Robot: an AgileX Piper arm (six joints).
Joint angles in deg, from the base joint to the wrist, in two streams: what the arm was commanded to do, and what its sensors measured. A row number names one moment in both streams.
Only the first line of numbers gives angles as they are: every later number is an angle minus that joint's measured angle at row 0.
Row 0, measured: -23.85, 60.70, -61.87, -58.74, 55.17, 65.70
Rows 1 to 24, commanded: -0.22, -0.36, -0.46, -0.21, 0.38, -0.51; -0.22, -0.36, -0.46, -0.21, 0.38, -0.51; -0.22, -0.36, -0.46, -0.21, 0.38, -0.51; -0.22, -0.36, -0.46, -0.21, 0.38, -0.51; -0.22, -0.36, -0.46, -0.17, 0.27, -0.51; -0.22, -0.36, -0.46, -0.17, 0.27, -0.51; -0.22, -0.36, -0.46, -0.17, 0.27, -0.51; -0.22, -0.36, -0.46, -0.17, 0.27, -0.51; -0.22, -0.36, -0.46, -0.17, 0.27, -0.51; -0.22, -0.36, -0.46, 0.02, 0.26, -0.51; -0.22, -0.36, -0.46, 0.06, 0.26, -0.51; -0.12, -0.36, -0.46, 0.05, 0.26, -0.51; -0.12, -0.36, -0.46, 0.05, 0.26, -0.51; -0.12, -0.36, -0.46, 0.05, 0.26, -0.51; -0.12, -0.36, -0.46, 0.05, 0.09, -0.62; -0.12, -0.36, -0.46, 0.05, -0.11, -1.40; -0.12, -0.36, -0.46, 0.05, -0.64, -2.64; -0.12, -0.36, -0.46, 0.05, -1.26, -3.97; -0.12, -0.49, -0.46, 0.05, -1.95, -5.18; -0.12, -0.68, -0.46, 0.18, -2.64, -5.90; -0.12, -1.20, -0.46, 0.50, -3.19, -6.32; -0.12, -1.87, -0.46, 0.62, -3.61, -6.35; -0.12, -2.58, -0.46, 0.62, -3.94, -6.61; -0.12, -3.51, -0.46, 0.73, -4.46, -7.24
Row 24, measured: 0.00, -0.61, 0.00, 0.61, -2.58, -5.07
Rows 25 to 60, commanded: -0.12, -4.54, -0.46, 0.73, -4.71, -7.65; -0.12, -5.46, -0.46, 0.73, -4.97, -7.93; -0.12, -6.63, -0.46, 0.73, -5.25, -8.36; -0.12, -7.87, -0.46, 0.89, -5.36, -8.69; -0.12, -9.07, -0.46, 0.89, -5.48, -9.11; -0.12, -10.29, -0.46, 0.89, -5.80, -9.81; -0.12, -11.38, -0.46, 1.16, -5.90, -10.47; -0.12, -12.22, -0.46, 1.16, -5.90, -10.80; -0.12, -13.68, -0.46, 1.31, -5.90, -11.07; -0.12, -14.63, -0.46, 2.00, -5.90, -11.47; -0.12, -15.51, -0.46, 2.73, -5.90, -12.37; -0.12, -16.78, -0.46, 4.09, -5.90, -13.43; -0.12, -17.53, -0.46, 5.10, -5.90, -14.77; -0.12, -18.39, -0.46, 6.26, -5.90, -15.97; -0.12, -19.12, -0.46, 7.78, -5.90, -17.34; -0.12, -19.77, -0.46, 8.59, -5.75, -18.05; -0.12, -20.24, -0.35, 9.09, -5.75, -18.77; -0.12, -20.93, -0.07, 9.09, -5.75, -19.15; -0.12, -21.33, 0.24, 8.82, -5.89, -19.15; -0.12, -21.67, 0.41, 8.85, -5.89, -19.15; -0.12, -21.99, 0.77, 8.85, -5.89, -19.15; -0.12, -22.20, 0.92, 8.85, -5.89, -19.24; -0.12, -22.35, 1.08, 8.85, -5.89, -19.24; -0.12, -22.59, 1.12, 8.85, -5.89, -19.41; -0.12, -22.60, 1.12, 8.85, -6.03, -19.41; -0.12, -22.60, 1.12, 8.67, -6.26, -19.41; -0.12, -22.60, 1.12, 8.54, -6.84, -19.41; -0.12, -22.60, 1.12, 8.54, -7.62, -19.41; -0.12, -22.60, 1.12, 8.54, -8.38, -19.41; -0.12, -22.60, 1.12, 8.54, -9.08, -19.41; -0.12, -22.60, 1.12, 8.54, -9.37, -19.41; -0.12, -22.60, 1.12, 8.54, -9.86, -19.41; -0.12, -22.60, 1.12, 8.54, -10.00, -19.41; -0.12, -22.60, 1.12, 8.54, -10.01, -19.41; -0.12, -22.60, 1.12, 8.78, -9.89, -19.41; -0.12, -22.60, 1.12, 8.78, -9.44, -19.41
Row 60, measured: 0.00, -22.37, 0.95, 8.67, -9.01, -18.78
